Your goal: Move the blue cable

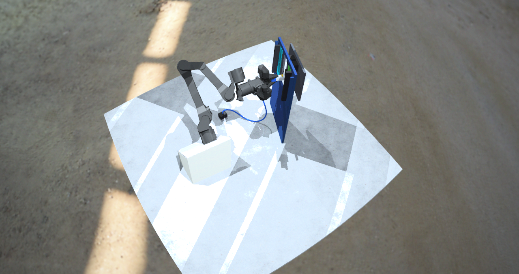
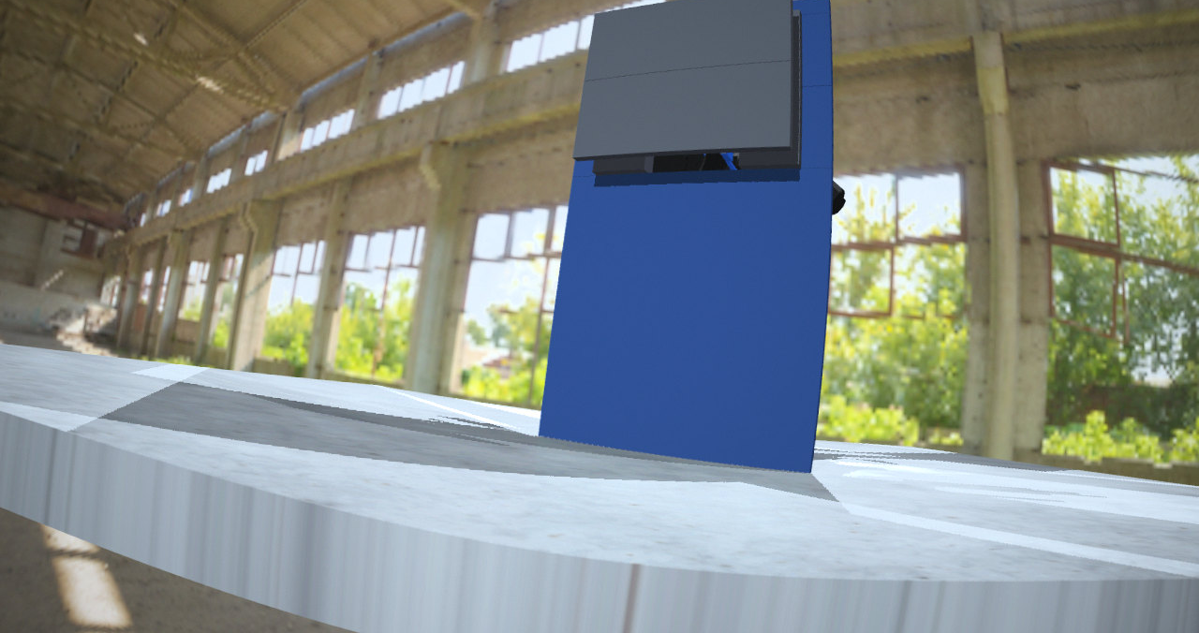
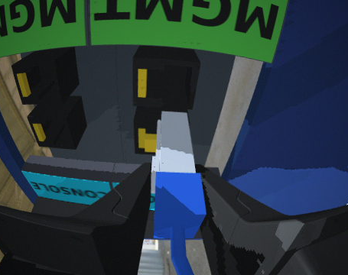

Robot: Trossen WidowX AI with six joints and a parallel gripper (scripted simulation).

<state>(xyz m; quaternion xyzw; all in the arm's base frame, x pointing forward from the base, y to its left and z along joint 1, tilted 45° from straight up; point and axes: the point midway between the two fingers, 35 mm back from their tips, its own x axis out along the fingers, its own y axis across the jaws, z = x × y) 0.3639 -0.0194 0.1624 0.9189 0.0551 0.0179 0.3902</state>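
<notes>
The blue cable plug is right at my gripper tip. Also, from my gripper tip: black block (22 cm behind, 13 cm to the left, 31 cm below).
</notes>
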